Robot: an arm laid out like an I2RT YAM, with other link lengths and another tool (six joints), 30 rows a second.
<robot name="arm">
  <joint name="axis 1" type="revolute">
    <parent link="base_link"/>
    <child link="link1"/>
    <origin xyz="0 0 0.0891"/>
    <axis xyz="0 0 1"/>
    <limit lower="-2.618" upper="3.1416"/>
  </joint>
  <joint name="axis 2" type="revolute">
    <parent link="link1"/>
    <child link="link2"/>
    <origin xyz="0.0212 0.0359 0.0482" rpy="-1.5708 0 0"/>
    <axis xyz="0 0 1"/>
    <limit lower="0" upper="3.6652"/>
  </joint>
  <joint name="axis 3" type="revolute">
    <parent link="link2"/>
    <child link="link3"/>
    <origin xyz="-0.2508 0 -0.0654" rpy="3.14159 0 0"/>
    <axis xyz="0 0 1"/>
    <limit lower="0" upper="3.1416"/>
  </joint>
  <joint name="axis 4" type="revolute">
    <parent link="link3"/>
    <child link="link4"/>
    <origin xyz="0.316 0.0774 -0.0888"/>
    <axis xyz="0 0 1"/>
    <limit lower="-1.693" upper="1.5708"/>
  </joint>
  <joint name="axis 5" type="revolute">
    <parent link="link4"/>
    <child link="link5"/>
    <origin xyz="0.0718 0.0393 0.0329" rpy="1.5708 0 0"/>
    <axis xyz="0 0 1"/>
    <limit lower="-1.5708" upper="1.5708"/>
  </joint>
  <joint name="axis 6" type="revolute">
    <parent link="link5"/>
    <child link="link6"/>
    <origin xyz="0.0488 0 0.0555" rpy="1.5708 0 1.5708"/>
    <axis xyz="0 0 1"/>
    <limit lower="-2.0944" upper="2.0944"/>
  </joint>
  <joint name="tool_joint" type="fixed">
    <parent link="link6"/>
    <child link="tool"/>
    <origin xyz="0.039 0.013 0.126" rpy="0 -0.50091 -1.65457"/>
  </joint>
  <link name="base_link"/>
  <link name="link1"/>
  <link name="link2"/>
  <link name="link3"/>
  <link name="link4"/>
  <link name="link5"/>
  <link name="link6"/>
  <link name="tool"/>
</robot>
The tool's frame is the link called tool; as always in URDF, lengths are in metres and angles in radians.
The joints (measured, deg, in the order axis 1, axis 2, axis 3, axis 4, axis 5, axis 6), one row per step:
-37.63, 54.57, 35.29, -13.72, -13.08, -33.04
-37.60, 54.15, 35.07, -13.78, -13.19, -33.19
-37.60, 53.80, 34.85, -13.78, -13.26, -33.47
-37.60, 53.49, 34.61, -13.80, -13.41, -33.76
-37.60, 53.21, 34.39, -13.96, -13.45, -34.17
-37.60, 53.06, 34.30, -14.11, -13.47, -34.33
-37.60, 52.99, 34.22, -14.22, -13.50, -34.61
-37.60, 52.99, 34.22, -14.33, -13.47, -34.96
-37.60, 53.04, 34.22, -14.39, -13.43, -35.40
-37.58, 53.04, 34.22, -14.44, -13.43, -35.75
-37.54, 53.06, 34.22, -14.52, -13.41, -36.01
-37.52, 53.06, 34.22, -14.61, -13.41, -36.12
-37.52, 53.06, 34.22, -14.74, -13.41, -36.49
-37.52, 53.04, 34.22, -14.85, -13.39, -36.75
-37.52, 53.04, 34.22, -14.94, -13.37, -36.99
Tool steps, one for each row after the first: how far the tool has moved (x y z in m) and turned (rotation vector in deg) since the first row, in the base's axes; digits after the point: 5 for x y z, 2 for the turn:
-0.00044, 0.00108, 0.00066, -0.16, -0.10, 0.20
-0.00088, 0.00175, 0.00113, -0.43, -0.14, 0.41
-0.00122, 0.00268, 0.00109, -0.62, -0.13, 0.69
-0.00194, 0.00349, 0.00058, -0.86, 0.06, 0.94
-0.00241, 0.00396, 0.00029, -0.93, 0.18, 1.04
-0.00268, 0.00436, -0.00021, -1.06, 0.35, 1.21
-0.00281, 0.00443, -0.00040, -1.28, 0.56, 1.38
-0.00281, 0.00438, -0.00069, -1.57, 0.80, 1.58
-0.00270, 0.00456, -0.00066, -1.82, 0.94, 1.78
-0.00262, 0.00485, -0.00093, -1.97, 1.11, 1.95
-0.00268, 0.00510, -0.00119, -2.00, 1.22, 2.03
-0.00279, 0.00528, -0.00143, -2.21, 1.43, 2.23
-0.00295, 0.00539, -0.00154, -2.37, 1.59, 2.35
-0.00306, 0.00547, -0.00173, -2.51, 1.75, 2.47

